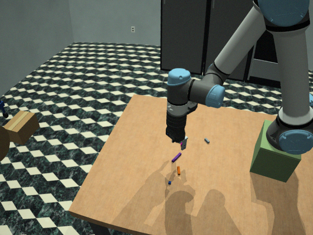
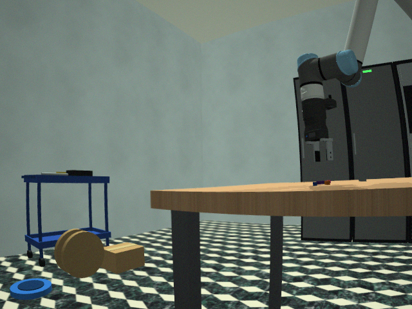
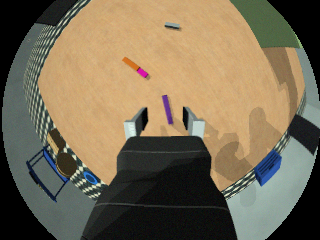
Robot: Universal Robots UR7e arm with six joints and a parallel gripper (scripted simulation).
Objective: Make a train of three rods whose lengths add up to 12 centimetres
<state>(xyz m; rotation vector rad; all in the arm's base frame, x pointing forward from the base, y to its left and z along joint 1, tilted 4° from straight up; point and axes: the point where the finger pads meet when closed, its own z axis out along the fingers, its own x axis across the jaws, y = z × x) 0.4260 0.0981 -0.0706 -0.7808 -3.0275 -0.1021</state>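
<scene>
Now: hand 80 mm above the purple rod and 10 mm to the right of it. The rest, counted from my hand: magenta rod 80 mm to the right, 80 mm below, 10 mm ahead; then small blue rod 150 mm to the left, 80 mm below, 20 mm behind; then grey rod 140 mm to the right, 100 mm behind, 80 mm below.
</scene>
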